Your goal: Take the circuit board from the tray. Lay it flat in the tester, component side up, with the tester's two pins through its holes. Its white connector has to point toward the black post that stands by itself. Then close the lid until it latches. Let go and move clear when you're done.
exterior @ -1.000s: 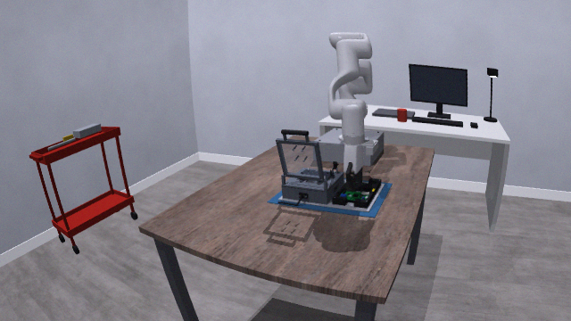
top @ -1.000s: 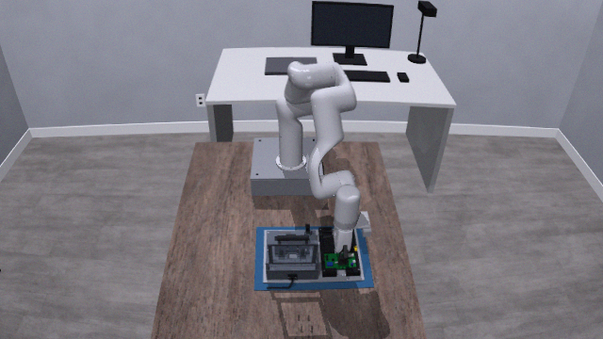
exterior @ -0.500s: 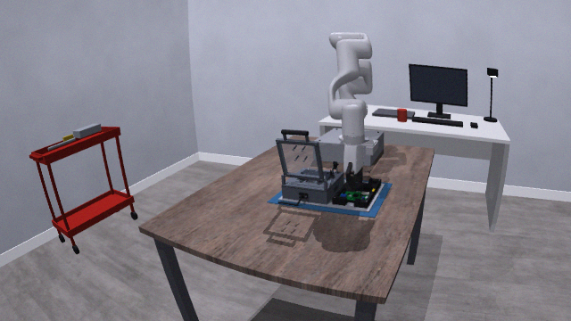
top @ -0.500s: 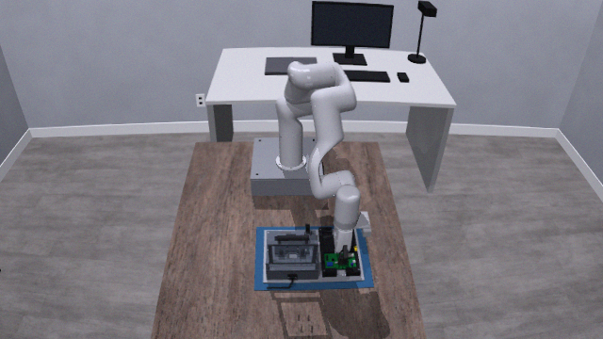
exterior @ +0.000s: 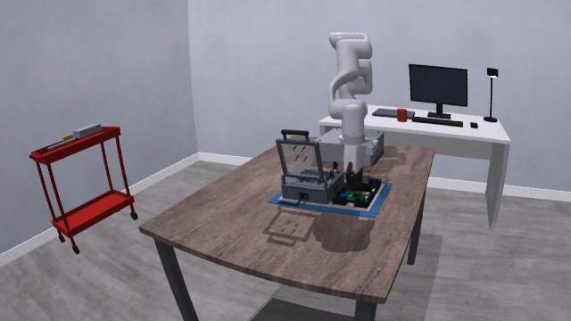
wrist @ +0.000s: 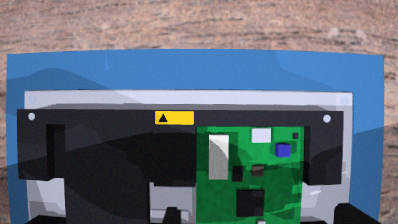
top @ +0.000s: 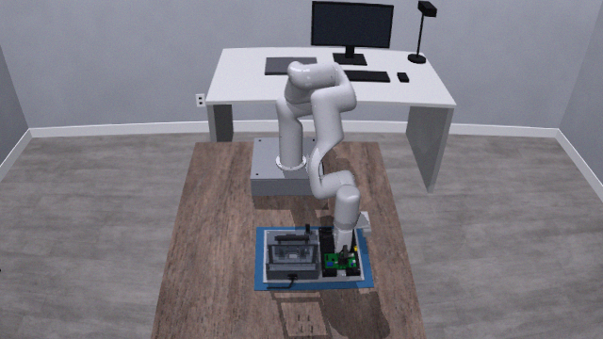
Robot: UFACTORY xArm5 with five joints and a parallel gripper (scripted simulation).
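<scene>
My hand is 5 cm above the green circuit board. The rest, counted from my hand: clear lid 17 cm to the right, 12 cm above, 8 cm ahead; grey tester 13 cm to the right, 5 cm above, 1 cm behind.
</scene>
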